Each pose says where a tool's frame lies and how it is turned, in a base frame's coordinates. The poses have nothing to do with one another.
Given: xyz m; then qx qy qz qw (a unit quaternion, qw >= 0).
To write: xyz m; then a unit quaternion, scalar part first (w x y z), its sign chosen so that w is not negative. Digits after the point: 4 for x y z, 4 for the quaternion.
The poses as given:
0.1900 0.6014 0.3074 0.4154 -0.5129 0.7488 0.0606
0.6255 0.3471 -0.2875 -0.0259 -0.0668 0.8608 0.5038
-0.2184 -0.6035 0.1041 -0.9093 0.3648 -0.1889 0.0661
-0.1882 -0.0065 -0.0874 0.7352 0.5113 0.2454 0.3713
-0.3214 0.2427 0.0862 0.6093 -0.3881 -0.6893 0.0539
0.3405 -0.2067 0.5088 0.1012 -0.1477 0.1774 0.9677
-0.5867 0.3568 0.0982 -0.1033 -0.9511 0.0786 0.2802
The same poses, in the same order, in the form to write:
0.1900 0.6014 0.3074 0.0606 0.4154 -0.5129 0.7488
0.6255 0.3471 -0.2875 0.5038 -0.0259 -0.0668 0.8608
-0.2184 -0.6035 0.1041 0.0661 -0.9093 0.3648 -0.1889
-0.1882 -0.0065 -0.0874 0.3713 0.7352 0.5113 0.2454
-0.3214 0.2427 0.0862 0.0539 0.6093 -0.3881 -0.6893
0.3405 -0.2067 0.5088 0.9677 0.1012 -0.1477 0.1774
-0.5867 0.3568 0.0982 0.2802 -0.1033 -0.9511 0.0786

